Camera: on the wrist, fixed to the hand. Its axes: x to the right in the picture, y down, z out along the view.
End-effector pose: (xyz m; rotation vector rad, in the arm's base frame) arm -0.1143 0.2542 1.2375 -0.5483 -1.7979 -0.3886
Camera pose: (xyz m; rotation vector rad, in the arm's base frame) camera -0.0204 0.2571 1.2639 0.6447 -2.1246 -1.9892
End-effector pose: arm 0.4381 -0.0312 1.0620 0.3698 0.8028 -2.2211
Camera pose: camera 0.4757 -0.0095 0.9747 0.9387 -1.2414 2.0451
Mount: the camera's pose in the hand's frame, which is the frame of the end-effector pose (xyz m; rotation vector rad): 0.0040 0.0536 -0.0814 -0.5678 -0.3514 -1.5895
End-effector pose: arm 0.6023 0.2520 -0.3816 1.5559 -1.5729 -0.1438
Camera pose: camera 0.6151 0.2991 -0.2972 1.9371 -0.0745 -1.6016
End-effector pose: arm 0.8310 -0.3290 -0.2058 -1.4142 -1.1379 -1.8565
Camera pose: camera 0.8331 -0.4258 -0.1936 0.5310 1.2350 1.5964
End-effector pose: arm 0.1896 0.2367 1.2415 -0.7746 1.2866 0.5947
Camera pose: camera 0.0995 0.2058 1.2204 -1.7347 -0.0944 -0.2581
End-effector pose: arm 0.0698 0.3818 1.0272 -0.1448 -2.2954 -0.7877
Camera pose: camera 0.1308 0.3778 1.1032 -1.3001 1.7164 1.8921
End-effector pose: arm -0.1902 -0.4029 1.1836 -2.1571 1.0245 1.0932
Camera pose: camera -0.1953 -0.4935 1.2193 -2.0693 -1.1913 0.7957
